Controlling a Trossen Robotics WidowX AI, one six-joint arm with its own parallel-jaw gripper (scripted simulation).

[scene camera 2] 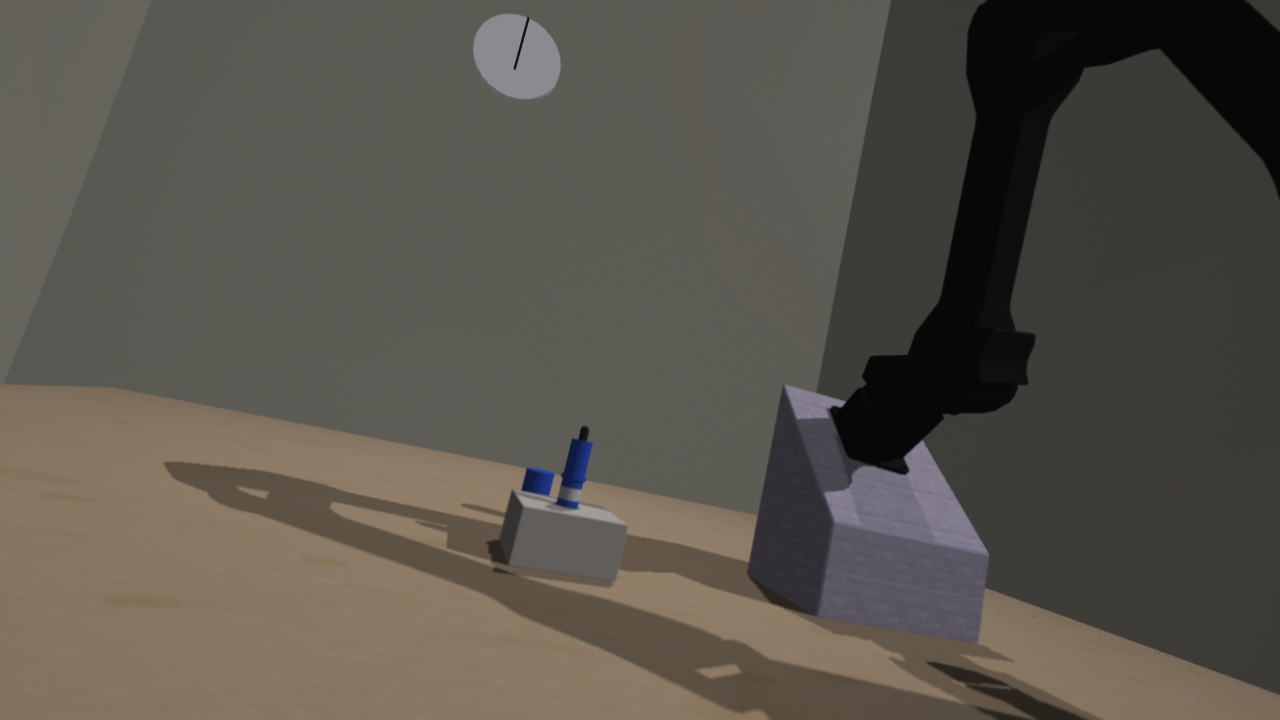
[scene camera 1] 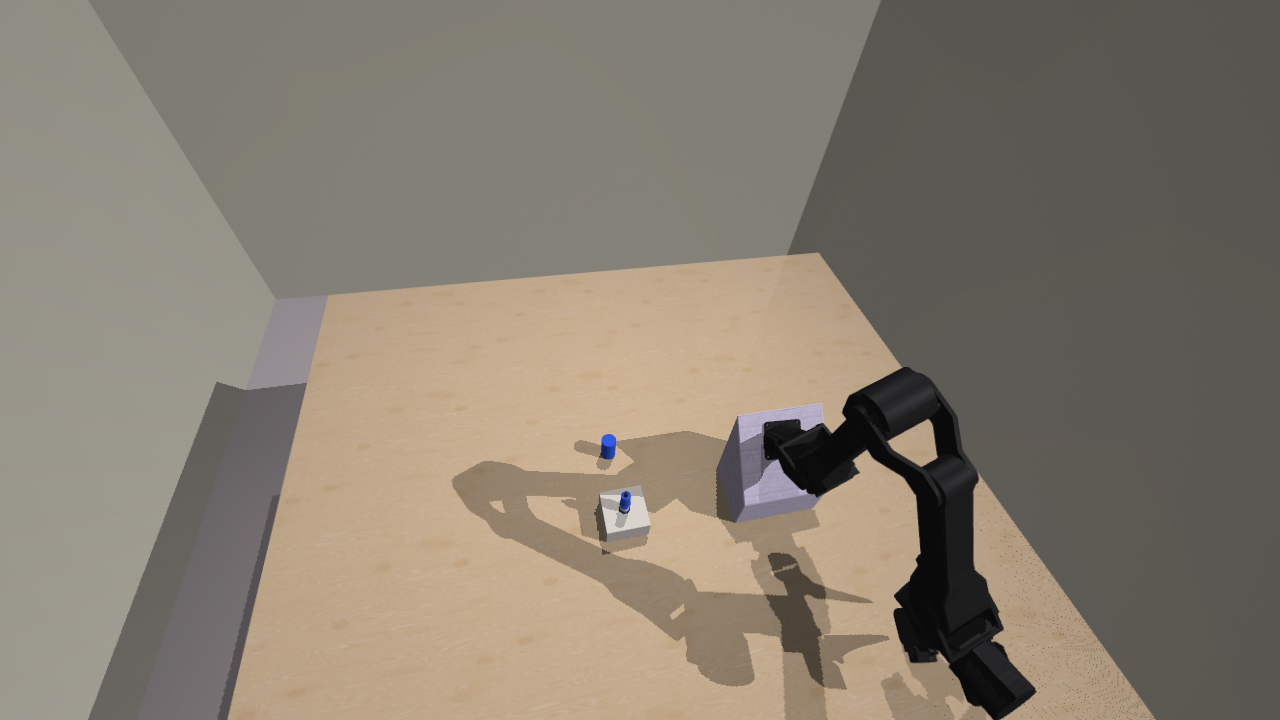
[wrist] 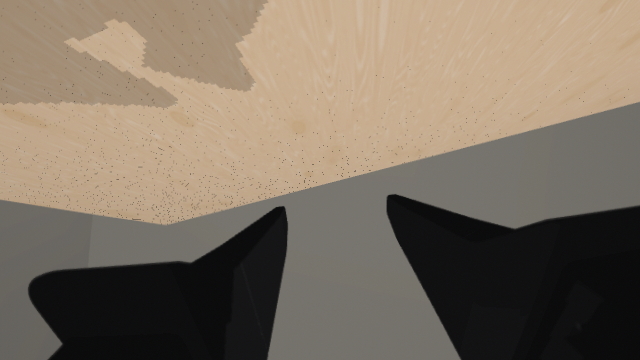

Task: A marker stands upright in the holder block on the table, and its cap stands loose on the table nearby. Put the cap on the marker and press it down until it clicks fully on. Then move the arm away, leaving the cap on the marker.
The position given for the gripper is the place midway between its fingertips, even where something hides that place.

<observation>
In view: the gripper (scene camera 1: 983, 623), a holder block (scene camera 2: 530, 538) and a blue marker (scene camera 2: 577, 461).
The gripper also shows in the wrist view (wrist: 336, 209).
</observation>
